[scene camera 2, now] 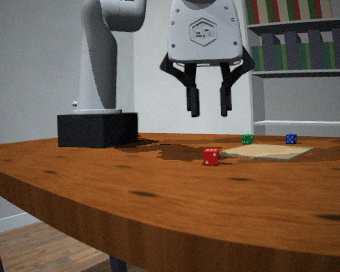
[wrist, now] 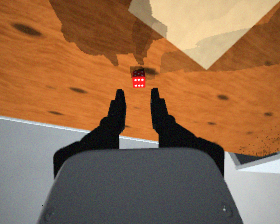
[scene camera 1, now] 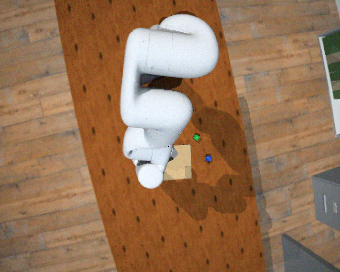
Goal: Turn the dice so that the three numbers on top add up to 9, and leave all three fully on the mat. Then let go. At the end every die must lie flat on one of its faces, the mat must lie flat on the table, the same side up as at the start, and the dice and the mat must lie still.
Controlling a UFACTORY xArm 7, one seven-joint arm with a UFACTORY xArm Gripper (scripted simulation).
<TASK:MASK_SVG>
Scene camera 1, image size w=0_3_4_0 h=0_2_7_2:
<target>tan mat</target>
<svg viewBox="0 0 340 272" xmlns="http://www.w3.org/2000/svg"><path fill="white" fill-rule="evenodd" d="M191 144L174 145L178 155L168 162L164 173L164 180L192 178Z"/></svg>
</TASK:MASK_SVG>
